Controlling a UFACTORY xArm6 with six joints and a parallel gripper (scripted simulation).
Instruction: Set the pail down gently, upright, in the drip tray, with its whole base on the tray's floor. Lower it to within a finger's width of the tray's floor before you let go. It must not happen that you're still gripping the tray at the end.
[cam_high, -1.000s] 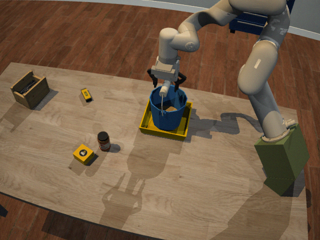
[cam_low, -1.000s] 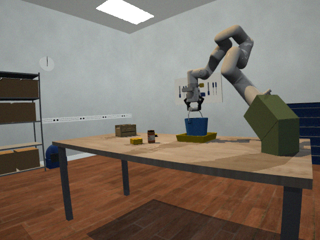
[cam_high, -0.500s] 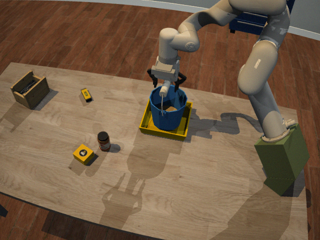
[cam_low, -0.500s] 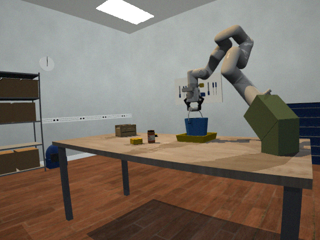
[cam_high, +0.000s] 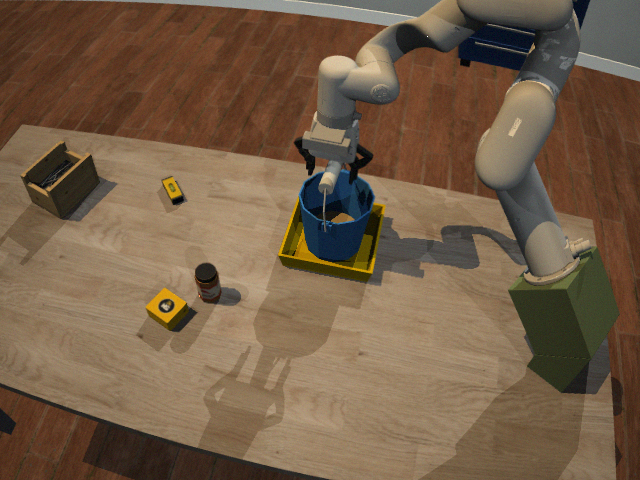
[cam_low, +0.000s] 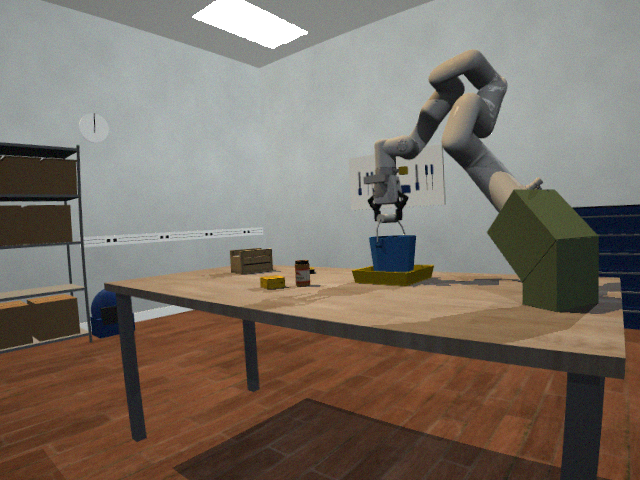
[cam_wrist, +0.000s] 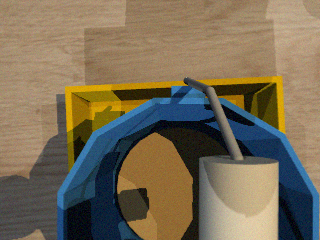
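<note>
The pail handle lies 3 cm below my hand and 1 cm behind it. Round my hand: yellow drip tray 21 cm below, 2 cm behind; then blue pail 9 cm below, 1 cm behind.
</note>
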